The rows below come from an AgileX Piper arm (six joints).
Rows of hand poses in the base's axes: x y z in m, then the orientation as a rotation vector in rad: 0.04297 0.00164 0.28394 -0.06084 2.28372 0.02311; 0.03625 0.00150 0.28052 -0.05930 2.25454 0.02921; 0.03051 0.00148 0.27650 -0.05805 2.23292 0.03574; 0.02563 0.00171 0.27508 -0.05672 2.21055 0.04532; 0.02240 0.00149 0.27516 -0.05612 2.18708 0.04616; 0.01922 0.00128 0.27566 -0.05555 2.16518 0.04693; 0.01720 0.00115 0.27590 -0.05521 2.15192 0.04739; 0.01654 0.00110 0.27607 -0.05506 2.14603 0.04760; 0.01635 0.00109 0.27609 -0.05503 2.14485 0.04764; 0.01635 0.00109 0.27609 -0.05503 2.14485 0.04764; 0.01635 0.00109 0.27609 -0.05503 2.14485 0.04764; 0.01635 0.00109 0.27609 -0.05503 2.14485 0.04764
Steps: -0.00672 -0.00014 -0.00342 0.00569 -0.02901 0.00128; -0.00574 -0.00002 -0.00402 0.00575 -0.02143 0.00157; -0.00488 0.00023 -0.00142 0.00806 -0.02207 0.00262; -0.00323 -0.00022 0.00008 0.00156 -0.02343 0.00000; -0.00318 -0.00021 0.00050 0.00146 -0.02186 -0.00001; -0.00202 -0.00013 0.00024 0.00088 -0.01324 0.00000; -0.00066 -0.00005 0.00017 0.00040 -0.00588 0.00000; -0.00019 -0.00001 0.00002 0.00008 -0.00118 0.00000; 0.00000 0.00000 0.00000 0.00000 0.00000 0.00000; 0.00000 0.00000 0.00000 0.00000 0.00000 0.00000; 0.00000 0.00000 0.00000 0.00000 0.00000 0.00000
